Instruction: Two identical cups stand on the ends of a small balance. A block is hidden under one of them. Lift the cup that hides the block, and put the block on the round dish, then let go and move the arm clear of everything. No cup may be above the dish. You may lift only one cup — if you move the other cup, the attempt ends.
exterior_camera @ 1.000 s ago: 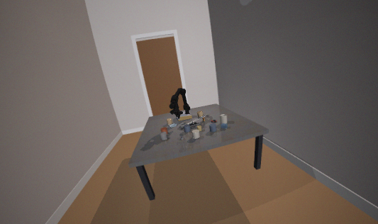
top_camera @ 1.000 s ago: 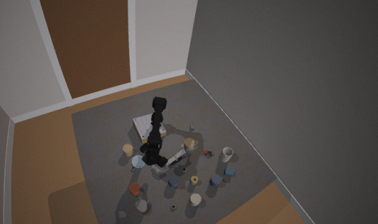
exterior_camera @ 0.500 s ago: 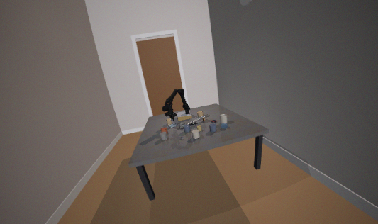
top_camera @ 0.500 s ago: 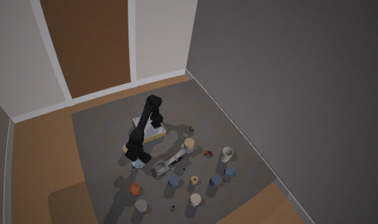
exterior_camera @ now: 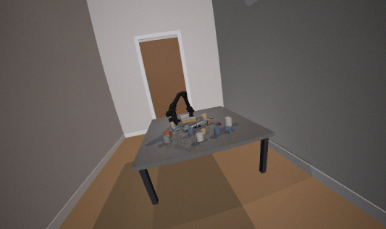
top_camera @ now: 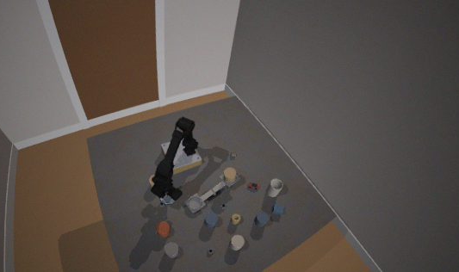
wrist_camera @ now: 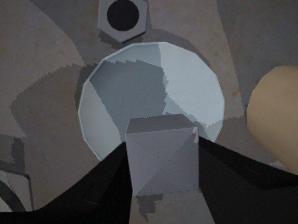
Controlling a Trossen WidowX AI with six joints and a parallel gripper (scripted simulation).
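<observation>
Now: gripper tip 30 mm above the round pale blue dish. From my gripper tip the other things lie so: red-brown cylinder 170 mm ahead, 150 mm to the right; tan cup 100 mm behind, 50 mm to the right; grey block 10 mm above.
</observation>
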